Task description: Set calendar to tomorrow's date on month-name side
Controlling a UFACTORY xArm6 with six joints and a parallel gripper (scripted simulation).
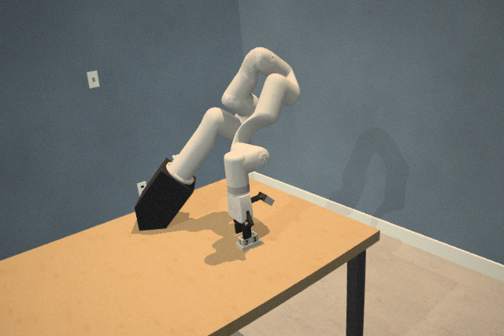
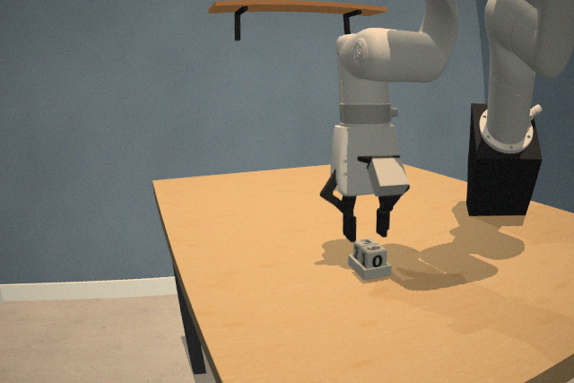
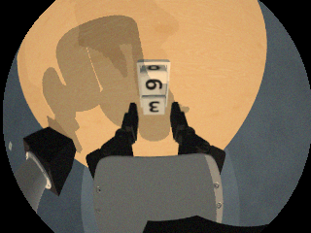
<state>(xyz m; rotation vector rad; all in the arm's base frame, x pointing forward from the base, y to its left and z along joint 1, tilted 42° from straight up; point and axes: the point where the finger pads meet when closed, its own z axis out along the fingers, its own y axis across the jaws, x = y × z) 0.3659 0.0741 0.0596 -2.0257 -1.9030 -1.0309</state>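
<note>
My hand is 40 mm above the digit cube and 30 mm to the right of it. Also, from my hand: grey tray: 60 mm below, 20 mm to the left.
</note>
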